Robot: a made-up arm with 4 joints. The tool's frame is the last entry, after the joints. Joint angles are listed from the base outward.
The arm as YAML. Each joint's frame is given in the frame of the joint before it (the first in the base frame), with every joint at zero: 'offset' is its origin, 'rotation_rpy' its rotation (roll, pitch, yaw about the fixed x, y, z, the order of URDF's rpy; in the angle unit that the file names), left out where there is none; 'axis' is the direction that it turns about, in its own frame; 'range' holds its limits. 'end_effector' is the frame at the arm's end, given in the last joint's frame.
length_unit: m
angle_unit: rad
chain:
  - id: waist
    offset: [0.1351, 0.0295, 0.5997]
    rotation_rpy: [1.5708, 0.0, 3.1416]
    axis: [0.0, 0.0, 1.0]
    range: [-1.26, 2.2]
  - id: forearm
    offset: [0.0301, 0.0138, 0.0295]
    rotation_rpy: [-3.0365, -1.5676, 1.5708]
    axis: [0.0, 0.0, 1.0]
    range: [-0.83, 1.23]
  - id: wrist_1
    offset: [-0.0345, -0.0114, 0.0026]
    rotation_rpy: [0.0, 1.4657, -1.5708]
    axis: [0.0, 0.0, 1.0]
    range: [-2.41, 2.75]
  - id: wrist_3
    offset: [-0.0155, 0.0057, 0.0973]
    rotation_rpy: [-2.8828, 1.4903, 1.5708]
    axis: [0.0, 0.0, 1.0]
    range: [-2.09, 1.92]
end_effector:
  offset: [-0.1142, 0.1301, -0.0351]
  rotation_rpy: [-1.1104, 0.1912, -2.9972]
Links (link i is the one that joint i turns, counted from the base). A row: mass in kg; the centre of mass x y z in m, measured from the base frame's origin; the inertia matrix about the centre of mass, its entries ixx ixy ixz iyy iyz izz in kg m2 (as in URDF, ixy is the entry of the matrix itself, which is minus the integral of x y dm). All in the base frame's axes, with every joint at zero. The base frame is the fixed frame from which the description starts. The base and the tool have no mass.
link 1: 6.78; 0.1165 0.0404 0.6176; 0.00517 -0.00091 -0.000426 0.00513 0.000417 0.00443
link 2: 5.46; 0.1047 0.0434 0.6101; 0.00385 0 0.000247 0.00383 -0.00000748 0.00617
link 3: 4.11; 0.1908 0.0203 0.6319; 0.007 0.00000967 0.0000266 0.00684 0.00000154 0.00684
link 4: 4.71; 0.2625 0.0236 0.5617; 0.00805 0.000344 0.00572 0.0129 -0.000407 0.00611
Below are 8 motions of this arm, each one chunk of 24 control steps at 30 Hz.
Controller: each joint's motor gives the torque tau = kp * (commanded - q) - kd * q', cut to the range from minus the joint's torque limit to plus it. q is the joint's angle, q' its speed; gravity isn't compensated. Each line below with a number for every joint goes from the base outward.
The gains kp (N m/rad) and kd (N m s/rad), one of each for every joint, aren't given. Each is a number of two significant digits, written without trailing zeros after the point. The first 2 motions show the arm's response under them.
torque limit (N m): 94 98 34 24
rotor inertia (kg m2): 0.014 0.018 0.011 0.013
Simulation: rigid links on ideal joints. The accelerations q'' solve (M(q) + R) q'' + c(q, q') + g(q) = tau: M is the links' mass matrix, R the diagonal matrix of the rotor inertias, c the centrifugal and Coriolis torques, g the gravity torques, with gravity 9.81 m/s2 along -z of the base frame. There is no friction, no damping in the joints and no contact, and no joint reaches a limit. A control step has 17 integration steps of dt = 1/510 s. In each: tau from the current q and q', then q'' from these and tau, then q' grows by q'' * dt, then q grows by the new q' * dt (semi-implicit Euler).
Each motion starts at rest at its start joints. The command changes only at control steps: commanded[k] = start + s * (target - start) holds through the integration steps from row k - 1 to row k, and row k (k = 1, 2, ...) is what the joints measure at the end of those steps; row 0 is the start. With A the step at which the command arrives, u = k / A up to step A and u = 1 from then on. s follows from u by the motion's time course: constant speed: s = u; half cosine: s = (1 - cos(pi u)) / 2; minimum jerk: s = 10 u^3 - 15 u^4 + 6 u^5; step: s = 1 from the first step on.
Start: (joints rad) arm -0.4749 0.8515 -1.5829 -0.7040
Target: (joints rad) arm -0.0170 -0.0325 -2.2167 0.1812
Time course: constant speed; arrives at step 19
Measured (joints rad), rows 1 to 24:
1: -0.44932 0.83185 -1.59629 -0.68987
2: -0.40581 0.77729 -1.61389 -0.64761
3: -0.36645 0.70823 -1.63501 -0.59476
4: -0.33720 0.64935 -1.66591 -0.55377
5: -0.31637 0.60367 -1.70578 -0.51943
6: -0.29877 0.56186 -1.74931 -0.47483
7: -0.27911 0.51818 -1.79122 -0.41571
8: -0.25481 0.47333 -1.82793 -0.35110
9: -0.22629 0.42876 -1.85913 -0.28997
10: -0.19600 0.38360 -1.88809 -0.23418
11: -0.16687 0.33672 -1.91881 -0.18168
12: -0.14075 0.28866 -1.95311 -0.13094
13: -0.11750 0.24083 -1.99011 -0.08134
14: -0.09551 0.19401 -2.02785 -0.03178
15: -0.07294 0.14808 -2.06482 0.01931
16: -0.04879 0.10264 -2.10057 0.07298
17: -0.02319 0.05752 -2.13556 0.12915
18: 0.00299 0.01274 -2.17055 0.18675
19: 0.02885 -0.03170 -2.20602 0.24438
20: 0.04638 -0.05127 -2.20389 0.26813
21: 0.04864 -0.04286 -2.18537 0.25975
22: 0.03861 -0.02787 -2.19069 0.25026
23: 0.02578 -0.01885 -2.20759 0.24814
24: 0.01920 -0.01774 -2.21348 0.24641
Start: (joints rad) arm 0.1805 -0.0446 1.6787 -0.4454
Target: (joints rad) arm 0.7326 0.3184 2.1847 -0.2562
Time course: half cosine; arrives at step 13
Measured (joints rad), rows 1 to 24:
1: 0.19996 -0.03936 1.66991 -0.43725
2: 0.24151 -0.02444 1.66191 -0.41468
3: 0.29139 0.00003 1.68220 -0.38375
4: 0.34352 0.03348 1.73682 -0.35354
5: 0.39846 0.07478 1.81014 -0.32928
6: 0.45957 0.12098 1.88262 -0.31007
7: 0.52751 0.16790 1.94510 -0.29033
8: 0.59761 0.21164 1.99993 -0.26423
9: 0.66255 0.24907 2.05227 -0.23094
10: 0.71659 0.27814 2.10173 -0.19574
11: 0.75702 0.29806 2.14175 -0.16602
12: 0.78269 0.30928 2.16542 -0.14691
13: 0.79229 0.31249 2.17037 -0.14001
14: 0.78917 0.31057 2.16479 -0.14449
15: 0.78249 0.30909 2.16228 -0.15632
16: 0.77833 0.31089 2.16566 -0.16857
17: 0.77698 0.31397 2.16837 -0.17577
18: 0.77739 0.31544 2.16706 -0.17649
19: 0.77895 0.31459 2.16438 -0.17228
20: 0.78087 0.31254 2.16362 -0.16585
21: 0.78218 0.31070 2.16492 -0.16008
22: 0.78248 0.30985 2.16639 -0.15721
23: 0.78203 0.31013 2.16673 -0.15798
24: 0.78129 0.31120 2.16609 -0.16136
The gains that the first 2 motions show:
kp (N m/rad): 130 150 57 35
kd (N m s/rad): 2.1 2.1 0.75 0.58
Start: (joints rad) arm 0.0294 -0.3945 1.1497 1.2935
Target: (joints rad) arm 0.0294 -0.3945 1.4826 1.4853
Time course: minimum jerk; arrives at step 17
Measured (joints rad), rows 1 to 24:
1: 0.03520 -0.39485 1.17327 1.27453
2: 0.05345 -0.39493 1.19682 1.24279
3: 0.07052 -0.38869 1.20367 1.21898
4: 0.07560 -0.37584 1.21090 1.20972
5: 0.07212 -0.36423 1.22808 1.21599
6: 0.06731 -0.36115 1.25574 1.23629
7: 0.06409 -0.36729 1.29303 1.26794
8: 0.06135 -0.37806 1.33693 1.30755
9: 0.05746 -0.38814 1.38171 1.35012
10: 0.05278 -0.39456 1.42242 1.38913
11: 0.04930 -0.39687 1.45719 1.41894
12: 0.04866 -0.39576 1.48616 1.43718
13: 0.05072 -0.39225 1.50925 1.44510
14: 0.05401 -0.38757 1.52544 1.44595
15: 0.05681 -0.38313 1.53402 1.44323
16: 0.05810 -0.38011 1.53594 1.43981
17: 0.05784 -0.37899 1.53405 1.43771
18: 0.05665 -0.37946 1.53210 1.43818
19: 0.05544 -0.38101 1.53200 1.44113
20: 0.05472 -0.38310 1.53322 1.44521
21: 0.05433 -0.38500 1.53451 1.44881
22: 0.05398 -0.38605 1.53508 1.45090
23: 0.05372 -0.38601 1.53487 1.45111
24: 0.05378 -0.38511 1.53429 1.44967

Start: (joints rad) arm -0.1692 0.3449 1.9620 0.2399
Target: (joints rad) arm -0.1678 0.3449 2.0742 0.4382
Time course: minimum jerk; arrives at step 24
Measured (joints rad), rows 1 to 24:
1: -0.15186 0.34462 1.95507 0.23516
2: -0.12366 0.34620 1.94047 0.23603
3: -0.10768 0.34826 1.93273 0.24721
4: -0.10891 0.34730 1.93866 0.25953
5: -0.11970 0.34367 1.95101 0.26727
6: -0.12942 0.34090 1.96074 0.27164
7: -0.13202 0.34157 1.96605 0.27630
8: -0.12836 0.34504 1.96990 0.28406
9: -0.12318 0.34848 1.97528 0.29581
10: -0.12037 0.34959 1.98344 0.31121
11: -0.12059 0.34811 1.99394 0.32945
12: -0.12207 0.34544 2.00532 0.34943
13: -0.12274 0.34317 2.01616 0.36960
14: -0.12184 0.34218 2.02581 0.38837
15: -0.12001 0.34240 2.03434 0.40467
16: -0.11841 0.34324 2.04200 0.41818
17: -0.11777 0.34407 2.04890 0.42919
18: -0.11802 0.34452 2.05489 0.43821
19: -0.11857 0.34455 2.05976 0.44568
20: -0.11884 0.34432 2.06338 0.45181
21: -0.11860 0.34402 2.06574 0.45653
22: -0.11806 0.34378 2.06699 0.45963
23: -0.11757 0.34370 2.06740 0.46101
24: -0.11741 0.34383 2.06731 0.46085

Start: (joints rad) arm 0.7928 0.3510 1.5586 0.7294
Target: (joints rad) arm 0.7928 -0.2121 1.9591 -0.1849
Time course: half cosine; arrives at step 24
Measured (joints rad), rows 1 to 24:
1: 0.81291 0.35373 1.56364 0.74168
2: 0.84872 0.34846 1.57417 0.74569
3: 0.87308 0.33065 1.58409 0.72673
4: 0.87533 0.30916 1.59268 0.69878
5: 0.86096 0.28923 1.60466 0.66986
6: 0.84363 0.26861 1.62185 0.63544
7: 0.83479 0.24390 1.64158 0.59102
8: 0.83728 0.21470 1.66149 0.53897
9: 0.84576 0.18249 1.68125 0.48477
10: 0.85242 0.14833 1.70188 0.43137
11: 0.85298 0.11259 1.72476 0.37844
12: 0.84848 0.07579 1.75014 0.32467
13: 0.84293 0.03901 1.77657 0.26950
14: 0.83957 0.00348 1.80186 0.21348
15: 0.83904 -0.02991 1.82460 0.15802
16: 0.83985 -0.06086 1.84490 0.10485
17: 0.84017 -0.08946 1.86375 0.05552
18: 0.83918 -0.11574 1.88185 0.01121
19: 0.83725 -0.13934 1.89884 -0.02720
20: 0.83531 -0.15953 1.91357 -0.05920
21: 0.83405 -0.17549 1.92493 -0.08448
22: 0.83364 -0.18670 1.93244 -0.10290
23: 0.83375 -0.19297 1.93629 -0.11427
24: 0.83396 -0.19444 1.93694 -0.11833

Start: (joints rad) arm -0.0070 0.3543 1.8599 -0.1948
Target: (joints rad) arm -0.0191 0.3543 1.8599 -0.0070
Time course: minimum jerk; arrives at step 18
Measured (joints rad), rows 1 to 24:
1: 0.00944 0.35430 1.84512 -0.19601
2: 0.03274 0.35442 1.81729 -0.19054
3: 0.04223 0.35380 1.80219 -0.17695
4: 0.03812 0.35197 1.80933 -0.16237
5: 0.02921 0.35025 1.82585 -0.15086
6: 0.02298 0.35026 1.83474 -0.14148
7: 0.02205 0.35220 1.83172 -0.13096
8: 0.02455 0.35470 1.82430 -0.11640
9: 0.02683 0.35591 1.82069 -0.09706
10: 0.02674 0.35508 1.82272 -0.07433
11: 0.02489 0.35290 1.82700 -0.05083
12: 0.02322 0.35077 1.82990 -0.02951
13: 0.02290 0.34967 1.83041 -0.01264
14: 0.02357 0.34979 1.82965 -0.00121
15: 0.02413 0.35065 1.82899 0.00497
16: 0.02391 0.35164 1.82900 0.00695
17: 0.02310 0.35238 1.82944 0.00617
18: 0.02231 0.35280 1.82979 0.00420
19: 0.02195 0.35305 1.82976 0.00251
20: 0.02202 0.35319 1.82946 0.00196
21: 0.02231 0.35314 1.82923 0.00250
22: 0.02257 0.35285 1.82922 0.00355
23: 0.02270 0.35246 1.82937 0.00454
24: 0.02270 0.35218 1.82953 0.00512

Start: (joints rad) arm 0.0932 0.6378 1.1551 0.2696
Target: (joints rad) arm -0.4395 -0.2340 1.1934 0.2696
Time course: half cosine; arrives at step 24
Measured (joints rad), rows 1 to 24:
1: 0.11185 0.63366 1.14860 0.26140
2: 0.13568 0.62030 1.13650 0.23670
3: 0.13687 0.60046 1.12860 0.20880
4: 0.11603 0.57799 1.12967 0.19674
5: 0.08654 0.55125 1.13753 0.20471
6: 0.05773 0.51550 1.14548 0.22095
7: 0.03140 0.46898 1.14850 0.23223
8: 0.00567 0.41506 1.14730 0.23434
9: -0.02199 0.35924 1.14584 0.23042
10: -0.05341 0.30488 1.14686 0.22459
11: -0.08876 0.25185 1.15034 0.21902
12: -0.12652 0.19812 1.15472 0.21459
13: -0.16449 0.14217 1.15849 0.21206
14: -0.20111 0.08433 1.16106 0.21202
15: -0.23599 0.02649 1.16279 0.21422
16: -0.26936 -0.02888 1.16447 0.21746
17: -0.30123 -0.07969 1.16666 0.22021
18: -0.33094 -0.12463 1.16932 0.22149
19: -0.35730 -0.16319 1.17192 0.22120
20: -0.37924 -0.19528 1.17390 0.21993
21: -0.39619 -0.22086 1.17502 0.21850
22: -0.40815 -0.23967 1.17542 0.21762
23: -0.41534 -0.25127 1.17549 0.21762
24: -0.41791 -0.25516 1.17551 0.21840

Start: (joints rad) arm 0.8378 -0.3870 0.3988 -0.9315
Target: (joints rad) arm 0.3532 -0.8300 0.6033 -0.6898
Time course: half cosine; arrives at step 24
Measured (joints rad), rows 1 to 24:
1: 0.84514 -0.37065 0.39940 -0.90029
2: 0.84667 -0.35350 0.40253 -0.84466
3: 0.83221 -0.36040 0.41043 -0.80464
4: 0.81007 -0.38393 0.41841 -0.79330
5: 0.79040 -0.40783 0.42286 -0.80186
6: 0.77392 -0.42643 0.42753 -0.81488
7: 0.75441 -0.44421 0.43731 -0.82023
8: 0.72785 -0.46627 0.45185 -0.81244
9: 0.69578 -0.49310 0.46691 -0.79316
10: 0.66198 -0.52241 0.47950 -0.76925
11: 0.62881 -0.55234 0.49018 -0.74852
12: 0.59648 -0.58223 0.50114 -0.73523
13: 0.56447 -0.61176 0.51362 -0.72836
14: 0.53260 -0.64057 0.52710 -0.72349
15: 0.50126 -0.66834 0.54024 -0.71638
16: 0.47117 -0.69488 0.55199 -0.70557
17: 0.44307 -0.71992 0.56206 -0.69263
18: 0.41764 -0.74288 0.57071 -0.68046
19: 0.39545 -0.76305 0.57826 -0.67130
20: 0.37689 -0.77982 0.58483 -0.66571
21: 0.36223 -0.79286 0.59024 -0.66277
22: 0.35159 -0.80211 0.59421 -0.66108
23: 0.34509 -0.80762 0.59649 -0.65974
24: 0.34285 -0.80936 0.59697 -0.65872

